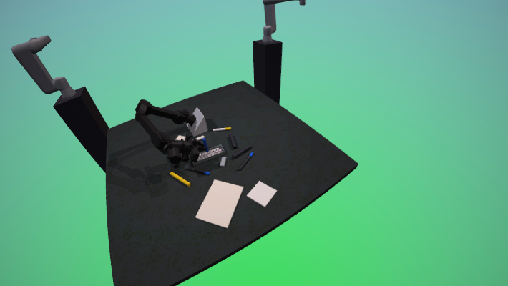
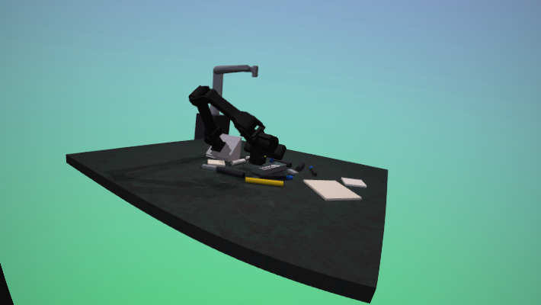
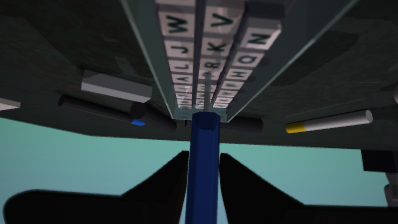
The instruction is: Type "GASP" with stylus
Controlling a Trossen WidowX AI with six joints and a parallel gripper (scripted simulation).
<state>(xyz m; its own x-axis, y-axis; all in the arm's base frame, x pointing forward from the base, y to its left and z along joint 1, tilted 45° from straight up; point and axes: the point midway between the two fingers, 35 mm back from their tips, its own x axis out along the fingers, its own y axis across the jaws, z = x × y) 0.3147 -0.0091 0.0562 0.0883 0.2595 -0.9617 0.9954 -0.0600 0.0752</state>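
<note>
Now: the grey block 90 mm ahead of my gripper tip, 60 mm below it and 50 mm to the left of it. From my gripper tip the other things lie so: blue stylus: 10 mm below; yellow marker: 200 mm to the right, 70 mm ahead, 60 mm below; white yellow-tipped pen: 170 mm to the left, 170 mm behind, 60 mm below.
</note>
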